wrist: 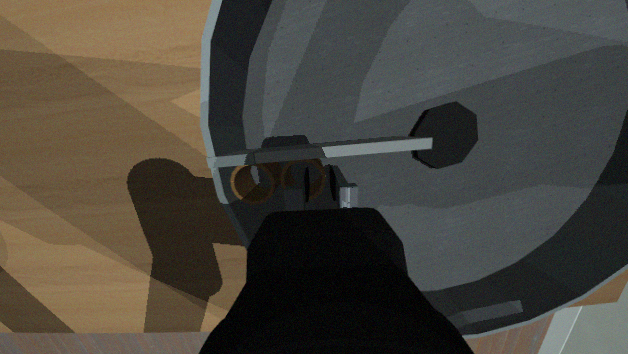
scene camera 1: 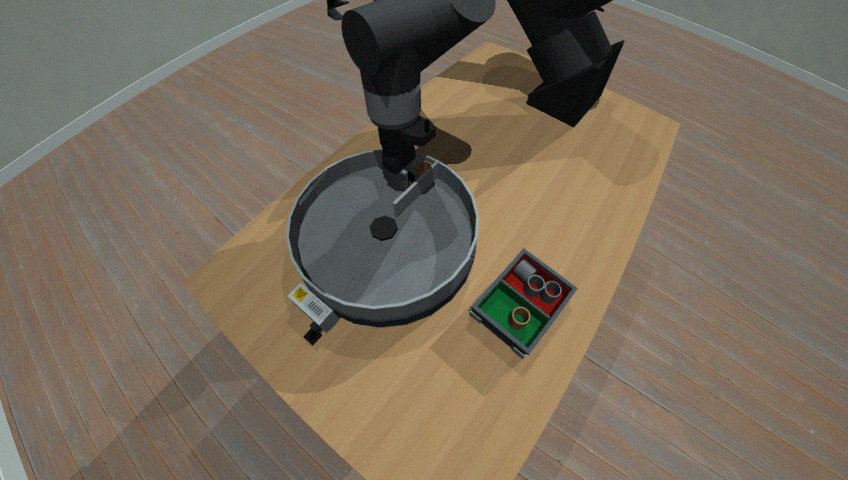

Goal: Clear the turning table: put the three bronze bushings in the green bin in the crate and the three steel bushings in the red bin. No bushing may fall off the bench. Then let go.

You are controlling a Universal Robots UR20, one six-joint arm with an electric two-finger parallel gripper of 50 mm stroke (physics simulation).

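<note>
Two bronze bushings stand side by side in the turning table, along its grey blade: the outer bushing near the rim, the inner bushing beside it. In the scene view, a bronze patch shows behind the blade. My gripper is partly open at the inner bushing, one finger over its ring and the other beside it; finger depth is unclear. One bronze bushing stands in the green bin. Three steel bushings are in the red bin, one on its side.
The crate stands on the wooden bench, right of the turning table in the scene view. The table's raised rim surrounds its dark centre hub. A control box with a warning label sits against the table's near side.
</note>
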